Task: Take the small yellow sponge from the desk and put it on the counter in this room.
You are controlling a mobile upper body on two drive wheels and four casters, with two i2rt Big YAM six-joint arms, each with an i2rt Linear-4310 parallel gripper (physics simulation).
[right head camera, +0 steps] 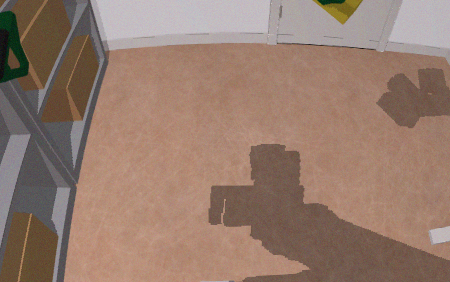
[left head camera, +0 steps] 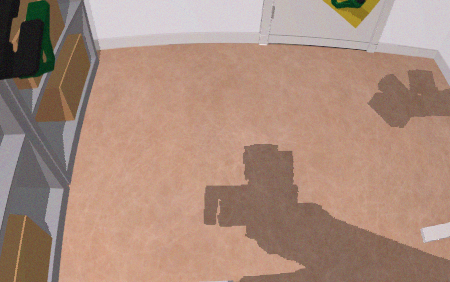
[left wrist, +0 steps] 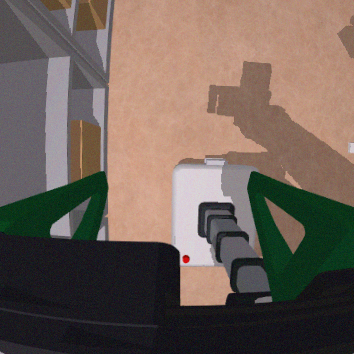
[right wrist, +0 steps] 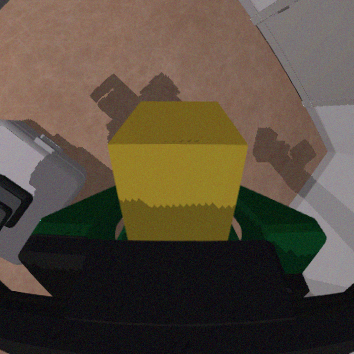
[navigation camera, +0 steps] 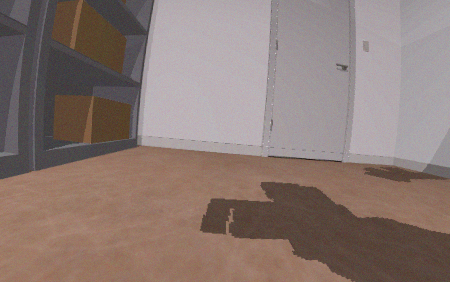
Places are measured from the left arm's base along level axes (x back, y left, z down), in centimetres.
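Pixels of known places: left gripper, fingertip midpoint: [left head camera: 15,69] [left wrist: 177,178].
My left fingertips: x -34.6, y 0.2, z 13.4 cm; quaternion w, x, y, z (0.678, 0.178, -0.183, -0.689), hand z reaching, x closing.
Observation:
Ahead of a thing's pixels: the offset from my left fingertips to its top centre. "spot": to the spot under its first point. Level surfaces: height alone.
The yellow sponge @(dx -24.3, dy -44.7, dz +1.3 cm) [left head camera: 361,16] [right head camera: 340,11] [right wrist: 177,175] is a block held between the green fingers of my right gripper [right wrist: 177,178], which is shut on it. In both head views the sponge shows at the top edge, in front of the door; in the right wrist view it fills the middle, above the floor. My left gripper [left wrist: 177,178] is open, its two green fingers wide apart with no object between them; part of it also shows at the top left of both head views. The desk and the counter do not show in these views.
A grey shelf unit [left head camera: 64,220] [navigation camera: 34,90] with brown boxes @(spot: dx -109.5, dy +51.4, dz +104.5 cm) [left head camera: 75,75] [navigation camera: 112,120] stands along the left. A white door [navigation camera: 310,80] is in the far wall [navigation camera: 205,75]. My white base [left wrist: 192,192] shows below the left gripper. Arm shadows lie on the floor @(dz +127.6 cm) [left head camera: 150,150].

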